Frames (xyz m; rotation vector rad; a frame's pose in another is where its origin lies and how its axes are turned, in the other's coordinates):
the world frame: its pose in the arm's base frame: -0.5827 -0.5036 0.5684 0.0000 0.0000 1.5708
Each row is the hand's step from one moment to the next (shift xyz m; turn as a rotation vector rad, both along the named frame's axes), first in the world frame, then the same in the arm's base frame.
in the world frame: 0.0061 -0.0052 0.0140 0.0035 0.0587 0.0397
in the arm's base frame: 0.0052 0.0061 0.0140 -0.0587 0.0035 0.0397
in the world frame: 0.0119 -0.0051 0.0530 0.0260 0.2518 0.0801
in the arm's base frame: 0.0051 0.0119 0.0530 -0.2518 0.0260 0.0801
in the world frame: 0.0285 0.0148 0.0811 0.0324 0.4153 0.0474
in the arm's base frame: -0.0148 0.0285 0.0811 -0.4153 0.0324 0.0474
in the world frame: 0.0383 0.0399 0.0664 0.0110 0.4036 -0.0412
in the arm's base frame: -0.0399 0.0383 0.0664 -0.4036 0.0110 -0.0412
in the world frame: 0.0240 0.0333 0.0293 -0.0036 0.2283 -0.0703
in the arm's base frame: -0.0333 0.0240 0.0293 -0.2283 -0.0036 -0.0703
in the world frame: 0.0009 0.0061 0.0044 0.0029 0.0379 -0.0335
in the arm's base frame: -0.0061 0.0009 0.0044 -0.0379 0.0029 -0.0335
